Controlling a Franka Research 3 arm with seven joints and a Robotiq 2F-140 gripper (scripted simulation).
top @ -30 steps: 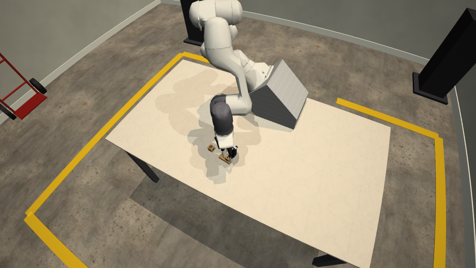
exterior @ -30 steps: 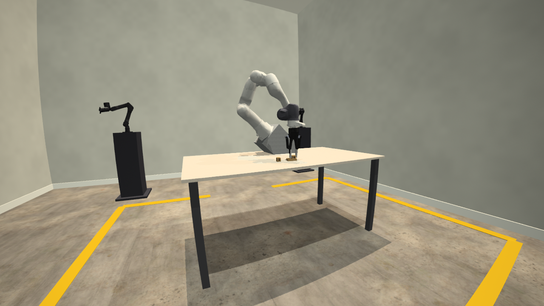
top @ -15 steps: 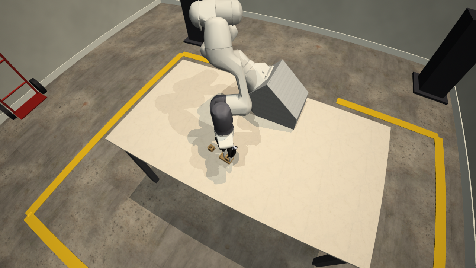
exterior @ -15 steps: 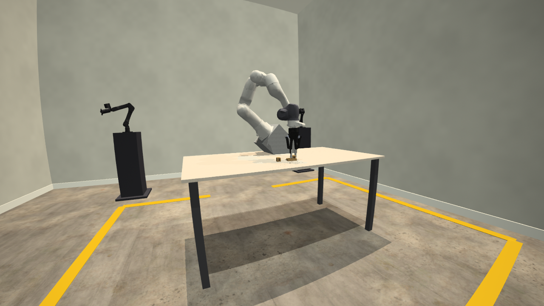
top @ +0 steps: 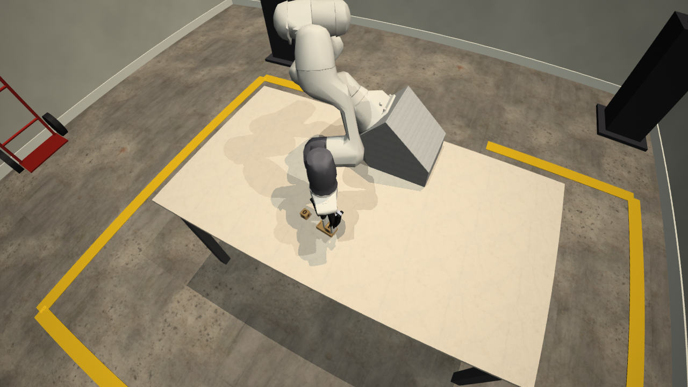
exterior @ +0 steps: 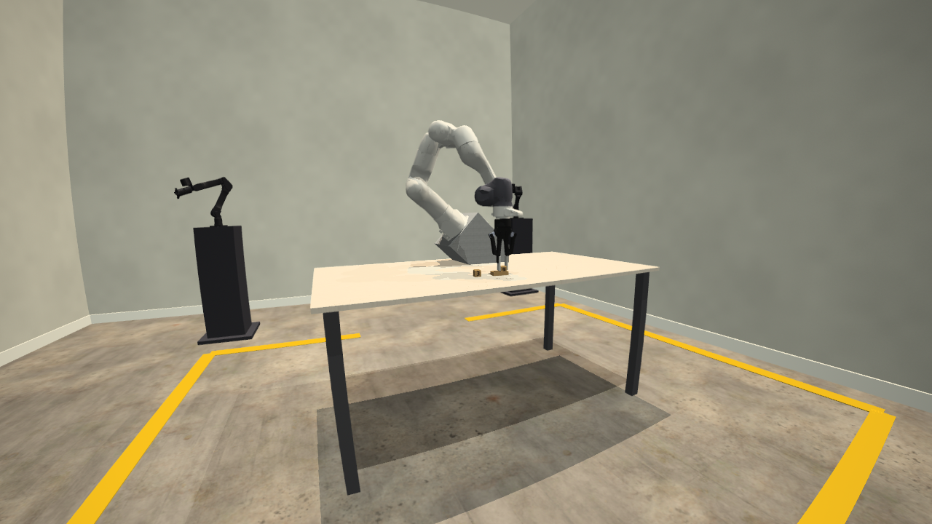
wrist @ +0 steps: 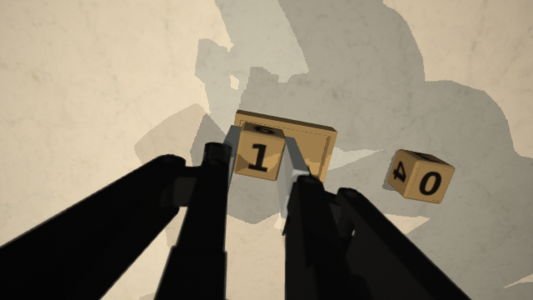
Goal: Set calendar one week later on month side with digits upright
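Right now my hand is 2 cm to the left of the wooden tray and 4 cm above it. From my hand the other things lie so: wooden digit cube: 2 cm behind, 12 cm to the right, 4 cm below.
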